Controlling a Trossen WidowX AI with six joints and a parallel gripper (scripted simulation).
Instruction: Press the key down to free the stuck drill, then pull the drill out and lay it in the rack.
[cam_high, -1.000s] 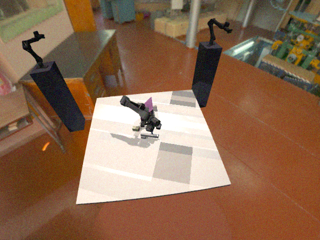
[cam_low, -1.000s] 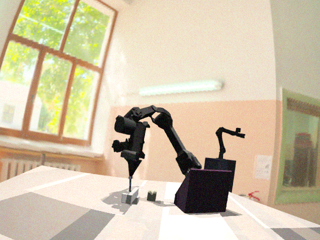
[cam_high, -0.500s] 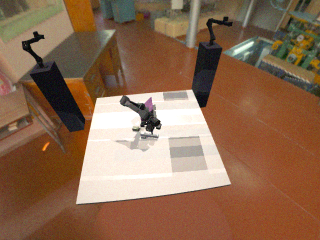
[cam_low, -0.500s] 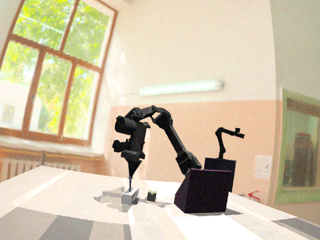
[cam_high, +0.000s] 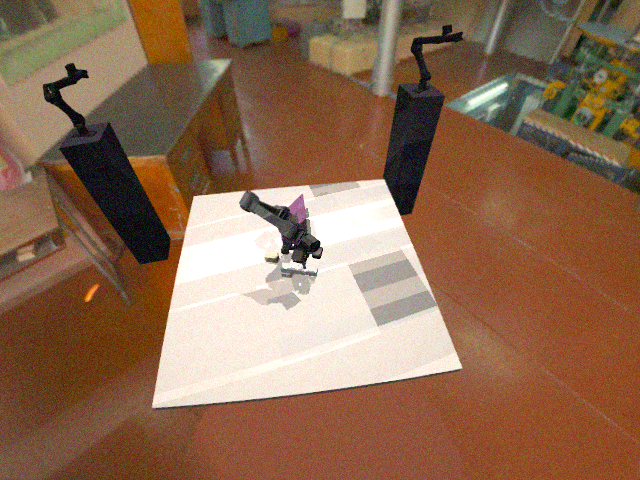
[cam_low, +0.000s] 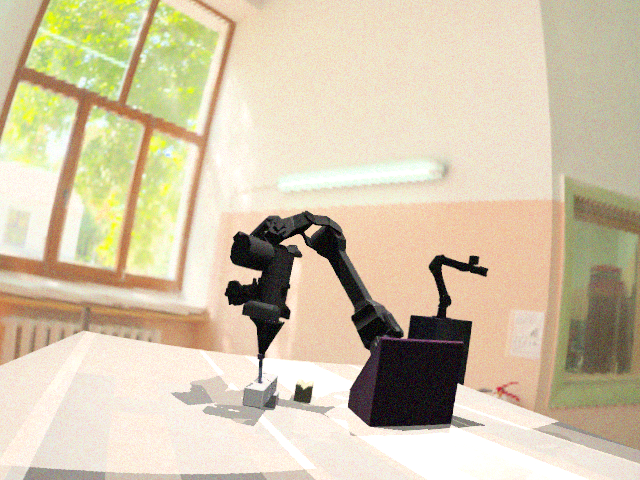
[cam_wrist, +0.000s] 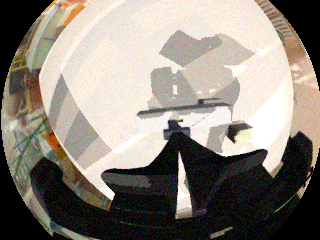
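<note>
The blue key lies 3 cm below my gripper tip. Round my gripper tip: pale yellow drill: 3 cm behind, 4 cm to the right, 8 cm below; olive rack: 15 cm behind, 15 cm to the right, 11 cm below.
</note>
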